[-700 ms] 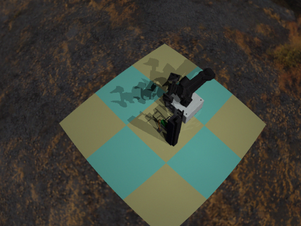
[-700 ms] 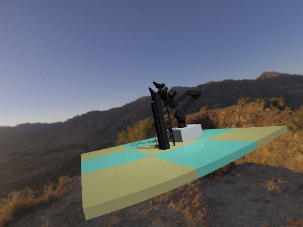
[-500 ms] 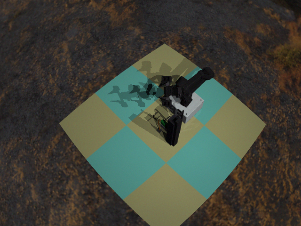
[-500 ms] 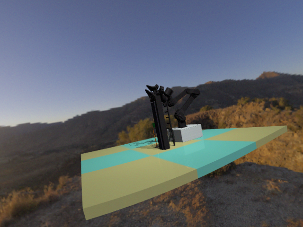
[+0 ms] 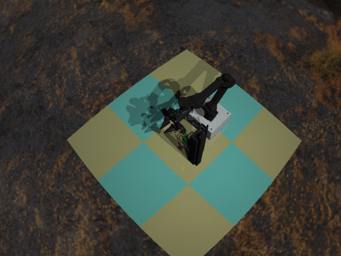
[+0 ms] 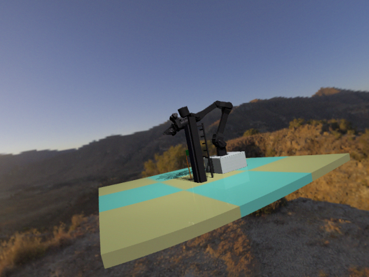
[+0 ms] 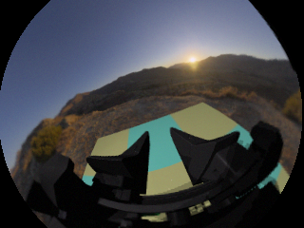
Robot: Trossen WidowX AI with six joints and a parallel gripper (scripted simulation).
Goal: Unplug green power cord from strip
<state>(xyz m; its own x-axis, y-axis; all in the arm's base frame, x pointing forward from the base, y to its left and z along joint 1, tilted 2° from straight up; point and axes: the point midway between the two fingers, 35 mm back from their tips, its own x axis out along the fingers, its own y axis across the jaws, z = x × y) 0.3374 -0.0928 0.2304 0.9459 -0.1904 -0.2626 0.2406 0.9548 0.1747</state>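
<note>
The green plug lies 140 mm below my gripper tip, 110 mm to the left of it and 100 mm behind it.
</note>
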